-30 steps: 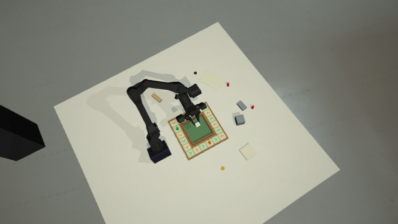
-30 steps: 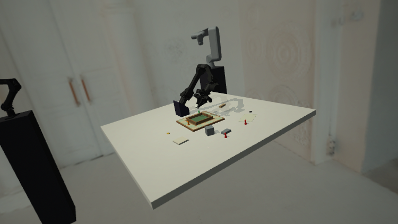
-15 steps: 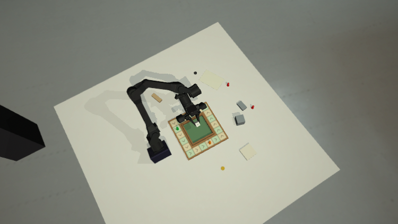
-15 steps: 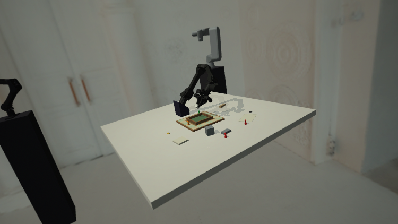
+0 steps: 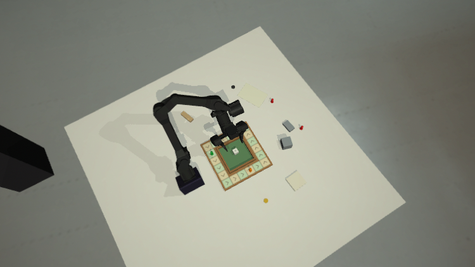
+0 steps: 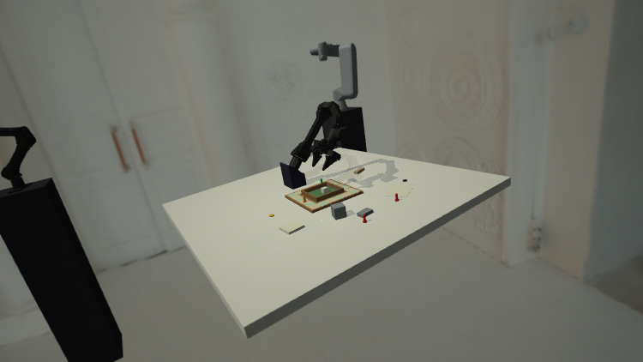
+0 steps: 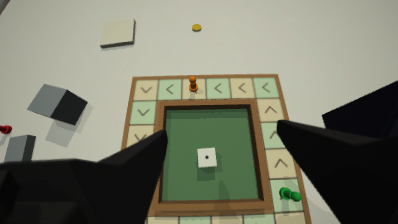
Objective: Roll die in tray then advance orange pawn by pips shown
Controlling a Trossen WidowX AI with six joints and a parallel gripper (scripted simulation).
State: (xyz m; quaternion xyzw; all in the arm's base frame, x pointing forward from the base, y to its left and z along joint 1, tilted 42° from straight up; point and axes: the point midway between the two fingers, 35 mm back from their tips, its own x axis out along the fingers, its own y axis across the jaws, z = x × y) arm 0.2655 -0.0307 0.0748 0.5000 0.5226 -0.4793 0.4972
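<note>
The orange pawn lies 11 cm to the right of my gripper tip, 11 cm below it and 2 cm ahead of it. The rest, counted from my gripper tip: green tray (13 cm below); then green pawn (11 cm below, 11 cm behind, 7 cm to the left); then white die (12 cm below, 1 cm to the left, 1 cm ahead).
</note>
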